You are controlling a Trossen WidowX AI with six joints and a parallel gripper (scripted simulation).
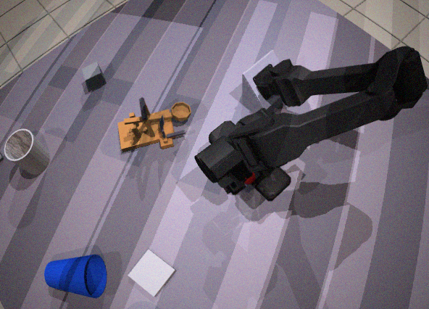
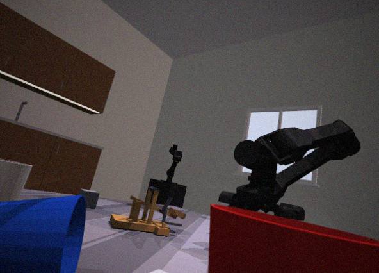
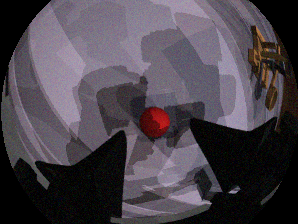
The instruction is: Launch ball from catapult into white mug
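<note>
My gripper tip is 20 mm above the red ball. Round my gripper tip: wooden catapult 50 mm ahead, 240 mm to the right, 20 mm above; white tile 310 mm ahead, 30 mm below; red container 410 mm ahead, 150 mm to the left.
</note>
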